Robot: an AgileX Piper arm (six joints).
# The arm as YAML. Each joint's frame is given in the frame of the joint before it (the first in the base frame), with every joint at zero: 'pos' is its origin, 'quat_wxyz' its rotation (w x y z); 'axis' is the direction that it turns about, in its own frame. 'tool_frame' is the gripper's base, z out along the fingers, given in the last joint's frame.
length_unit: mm
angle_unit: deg
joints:
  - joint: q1
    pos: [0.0, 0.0, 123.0]
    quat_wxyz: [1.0, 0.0, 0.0, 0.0]
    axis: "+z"
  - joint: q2
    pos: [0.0, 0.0, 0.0]
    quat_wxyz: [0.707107, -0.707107, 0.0, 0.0]
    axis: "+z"
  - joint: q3
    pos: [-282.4, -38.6, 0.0]
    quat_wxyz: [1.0, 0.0, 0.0, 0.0]
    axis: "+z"
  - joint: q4
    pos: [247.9, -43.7, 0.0]
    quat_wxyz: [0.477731, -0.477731, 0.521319, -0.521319]
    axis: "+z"
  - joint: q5
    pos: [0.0, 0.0, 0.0]
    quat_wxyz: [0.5, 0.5, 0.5, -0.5]
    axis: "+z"
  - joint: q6
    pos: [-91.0, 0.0, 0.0]
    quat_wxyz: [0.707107, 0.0, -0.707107, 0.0]
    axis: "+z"
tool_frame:
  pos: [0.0, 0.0, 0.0]
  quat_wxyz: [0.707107, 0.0, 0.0, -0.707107]
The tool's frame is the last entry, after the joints.
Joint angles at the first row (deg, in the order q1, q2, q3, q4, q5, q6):
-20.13, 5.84, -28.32, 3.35, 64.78, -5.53
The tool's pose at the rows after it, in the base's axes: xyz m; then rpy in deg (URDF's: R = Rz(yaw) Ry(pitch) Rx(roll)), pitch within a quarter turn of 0, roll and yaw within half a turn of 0:
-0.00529 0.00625 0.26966 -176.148 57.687 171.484
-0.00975 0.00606 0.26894 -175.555 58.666 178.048
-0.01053 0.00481 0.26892 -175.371 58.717 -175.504
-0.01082 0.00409 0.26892 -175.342 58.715 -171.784
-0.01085 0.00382 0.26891 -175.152 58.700 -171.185
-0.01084 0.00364 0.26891 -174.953 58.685 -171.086
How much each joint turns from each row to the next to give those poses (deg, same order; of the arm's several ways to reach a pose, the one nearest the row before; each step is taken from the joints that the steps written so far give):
3.71, -5.48, 0.00, -0.23, 0.49, 0.00
6.15, -1.39, 0.00, -0.20, 0.37, 0.01
6.35, -0.06, 0.00, -0.10, 0.00, -0.01
3.71, 0.00, 0.00, -0.02, 0.00, 0.00
0.50, 0.00, 0.00, -0.12, 0.00, 0.00
0.00, 0.00, 0.00, -0.13, 0.00, 0.00

